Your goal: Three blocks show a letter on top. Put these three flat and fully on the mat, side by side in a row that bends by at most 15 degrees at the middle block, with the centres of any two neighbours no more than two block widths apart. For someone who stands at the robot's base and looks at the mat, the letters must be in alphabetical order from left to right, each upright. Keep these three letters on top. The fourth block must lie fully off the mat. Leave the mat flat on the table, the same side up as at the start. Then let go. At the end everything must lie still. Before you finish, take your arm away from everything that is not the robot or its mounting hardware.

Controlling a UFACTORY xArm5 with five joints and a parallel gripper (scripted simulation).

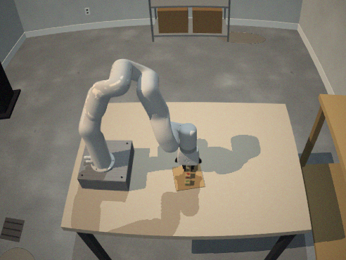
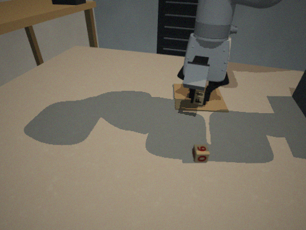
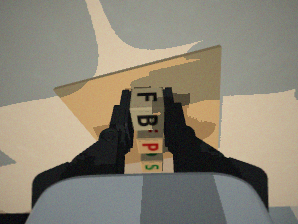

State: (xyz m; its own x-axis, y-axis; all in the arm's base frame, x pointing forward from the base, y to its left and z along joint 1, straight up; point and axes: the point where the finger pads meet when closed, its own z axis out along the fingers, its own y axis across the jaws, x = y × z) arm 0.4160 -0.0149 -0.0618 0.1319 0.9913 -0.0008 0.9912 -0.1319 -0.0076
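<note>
The tan mat is 40 mm to the right of my hand and 30 mm below it. The rest, counted from my hand: green-marked block: 80 mm to the right, 10 mm below, 10 mm behind; red-marked block: 190 mm to the left, 20 mm below.
</note>
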